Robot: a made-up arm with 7 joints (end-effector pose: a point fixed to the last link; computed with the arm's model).
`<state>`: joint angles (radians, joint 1 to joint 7).
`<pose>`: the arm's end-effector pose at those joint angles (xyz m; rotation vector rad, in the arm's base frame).
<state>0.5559 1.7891 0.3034 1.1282 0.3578 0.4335 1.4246</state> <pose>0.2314 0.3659 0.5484 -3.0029 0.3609 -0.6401</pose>
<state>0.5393 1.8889 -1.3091 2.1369 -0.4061 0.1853 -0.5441</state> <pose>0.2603 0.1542 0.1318 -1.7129 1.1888 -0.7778</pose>
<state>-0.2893 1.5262 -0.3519 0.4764 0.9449 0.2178 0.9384</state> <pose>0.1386 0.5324 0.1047 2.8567 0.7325 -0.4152</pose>
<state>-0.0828 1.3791 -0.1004 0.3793 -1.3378 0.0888 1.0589</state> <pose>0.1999 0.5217 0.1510 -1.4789 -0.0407 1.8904</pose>
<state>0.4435 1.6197 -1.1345 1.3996 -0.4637 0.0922 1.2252</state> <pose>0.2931 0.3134 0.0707 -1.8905 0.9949 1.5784</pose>
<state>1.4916 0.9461 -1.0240 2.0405 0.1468 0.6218 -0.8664</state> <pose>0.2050 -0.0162 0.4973 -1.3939 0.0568 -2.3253</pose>
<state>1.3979 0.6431 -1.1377 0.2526 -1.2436 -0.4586 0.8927</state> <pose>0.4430 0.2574 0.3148 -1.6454 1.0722 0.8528</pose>
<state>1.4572 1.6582 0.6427 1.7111 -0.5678 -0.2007 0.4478</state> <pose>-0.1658 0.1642 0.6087 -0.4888 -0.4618 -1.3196</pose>
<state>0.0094 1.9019 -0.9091 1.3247 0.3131 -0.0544 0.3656</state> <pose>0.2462 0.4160 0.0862 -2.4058 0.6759 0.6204</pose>
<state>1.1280 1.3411 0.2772 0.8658 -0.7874 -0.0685 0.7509</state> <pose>0.1373 0.4466 0.5723 -2.1250 -0.3781 -0.7661</pose>
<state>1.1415 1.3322 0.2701 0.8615 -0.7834 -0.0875 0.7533</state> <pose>0.1384 0.4471 0.5719 -2.1284 -0.3520 -0.7799</pose>
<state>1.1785 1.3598 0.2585 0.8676 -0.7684 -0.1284 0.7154</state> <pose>0.1223 0.4445 0.5823 -2.0473 -0.3486 -0.8347</pose>
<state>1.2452 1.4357 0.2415 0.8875 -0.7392 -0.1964 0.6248</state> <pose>0.0827 0.4366 0.6033 -1.8555 -0.3757 -0.9293</pose>
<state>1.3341 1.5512 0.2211 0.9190 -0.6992 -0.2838 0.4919</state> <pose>0.0232 0.4209 0.6254 -1.5757 -0.4220 -1.0290</pose>
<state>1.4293 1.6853 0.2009 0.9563 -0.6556 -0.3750 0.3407</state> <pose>-0.0436 0.3977 0.6389 -1.2638 -0.4678 -1.0980</pose>
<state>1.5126 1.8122 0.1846 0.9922 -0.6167 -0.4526 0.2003</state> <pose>-0.1023 0.3718 0.6414 -0.9852 -0.4989 -1.1249</pose>
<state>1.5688 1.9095 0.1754 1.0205 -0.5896 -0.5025 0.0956</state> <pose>-0.1424 0.3495 0.6383 -0.7869 -0.5154 -1.1222</pose>
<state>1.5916 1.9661 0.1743 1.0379 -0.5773 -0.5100 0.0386</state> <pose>-0.1621 0.3352 0.6360 -0.6839 -0.5358 -1.1091</pose>
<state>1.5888 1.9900 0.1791 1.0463 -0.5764 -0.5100 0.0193</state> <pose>-0.1669 0.3281 0.6366 -0.6485 -0.5379 -1.0941</pose>
